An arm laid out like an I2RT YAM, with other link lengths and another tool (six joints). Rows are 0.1 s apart.
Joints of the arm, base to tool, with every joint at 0 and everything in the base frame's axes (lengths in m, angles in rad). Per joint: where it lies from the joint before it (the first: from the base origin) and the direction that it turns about. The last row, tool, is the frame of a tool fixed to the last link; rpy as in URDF.
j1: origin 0 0 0.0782 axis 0 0 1
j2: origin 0.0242 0.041 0.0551 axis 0 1 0
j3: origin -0.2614 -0.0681 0 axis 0 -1 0
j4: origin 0.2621 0.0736 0.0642 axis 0 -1 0
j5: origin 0.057 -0.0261 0.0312 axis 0 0 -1
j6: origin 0.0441 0 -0.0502 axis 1 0 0
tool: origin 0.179 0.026 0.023 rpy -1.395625 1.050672 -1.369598
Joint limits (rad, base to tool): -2.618..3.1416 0..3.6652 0..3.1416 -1.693..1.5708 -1.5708..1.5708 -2.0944..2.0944
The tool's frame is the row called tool.
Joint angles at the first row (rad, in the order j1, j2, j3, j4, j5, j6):
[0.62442, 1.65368, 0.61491, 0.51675, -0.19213, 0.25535]
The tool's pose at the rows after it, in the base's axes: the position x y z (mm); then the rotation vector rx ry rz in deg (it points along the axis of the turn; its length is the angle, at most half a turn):
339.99 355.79 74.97 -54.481 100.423 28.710
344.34 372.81 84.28 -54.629 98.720 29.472
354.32 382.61 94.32 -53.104 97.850 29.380
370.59 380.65 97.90 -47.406 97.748 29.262
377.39 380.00 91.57 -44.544 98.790 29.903
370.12 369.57 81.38 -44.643 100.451 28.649
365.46 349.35 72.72 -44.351 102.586 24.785
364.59 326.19 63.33 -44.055 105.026 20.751
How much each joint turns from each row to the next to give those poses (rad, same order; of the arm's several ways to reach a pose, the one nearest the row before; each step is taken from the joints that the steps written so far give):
[0.01273, 0.04177, 0.02346, 0.04121, -0.01170, 0.02762]
[0.02700, 0.03108, 0.05194, 0.00654, 0.01004, 0.00837]
[0.01386, 0.02321, 0.04684, 0.00386, 0.02321, 0.01932]
[0.00001, 0.04089, 0.00601, 0.08319, 0.04483, 0.06514]
[-0.00001, 0.03824, 0.00576, 0.03897, 0.01553, 0.04359]
[0.00000, -0.02167, -0.04382, -0.00621, 0.01642, -0.00190]
[-0.00513, -0.04949, -0.05493, -0.03188, 0.04842, -0.01545]
[-0.02032, -0.04469, -0.04364, -0.04383, 0.03716, -0.01997]

